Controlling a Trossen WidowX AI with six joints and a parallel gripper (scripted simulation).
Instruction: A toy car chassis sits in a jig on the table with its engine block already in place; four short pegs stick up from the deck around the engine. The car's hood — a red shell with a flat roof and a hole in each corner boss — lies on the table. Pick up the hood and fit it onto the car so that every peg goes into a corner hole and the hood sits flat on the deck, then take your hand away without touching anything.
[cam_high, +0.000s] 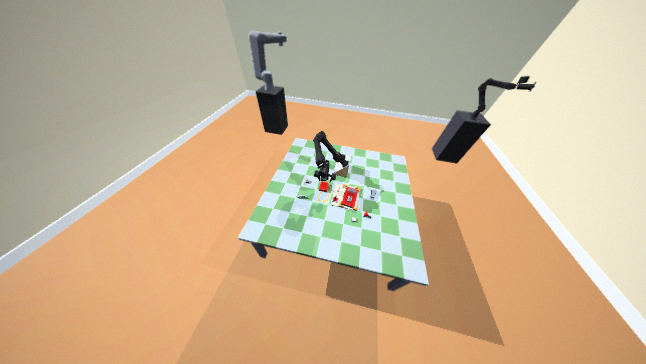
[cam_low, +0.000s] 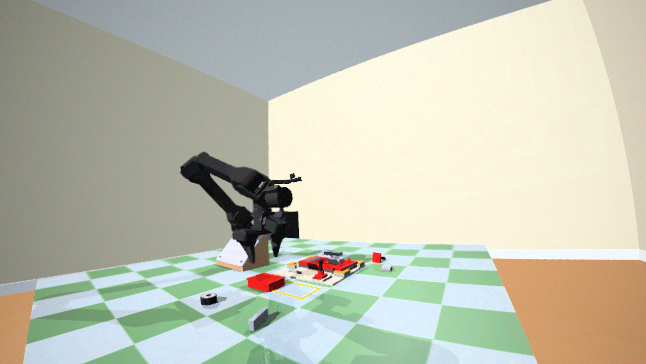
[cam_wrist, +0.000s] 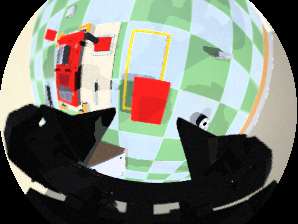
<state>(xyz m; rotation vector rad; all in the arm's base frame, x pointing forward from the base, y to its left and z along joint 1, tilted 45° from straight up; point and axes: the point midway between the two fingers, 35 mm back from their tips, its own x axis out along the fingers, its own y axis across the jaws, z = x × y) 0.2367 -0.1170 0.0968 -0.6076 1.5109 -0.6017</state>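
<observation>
Right now my gripper tip is 6 cm above the red hood. From my gripper tip the other things lie so: grey engine block 10 cm ahead, 25 cm to the left, 5 cm below; then black wheel 3 cm behind, 17 cm to the right, 7 cm below; then beige jig 6 cm ahead, 22 cm to the left, 7 cm below.
</observation>
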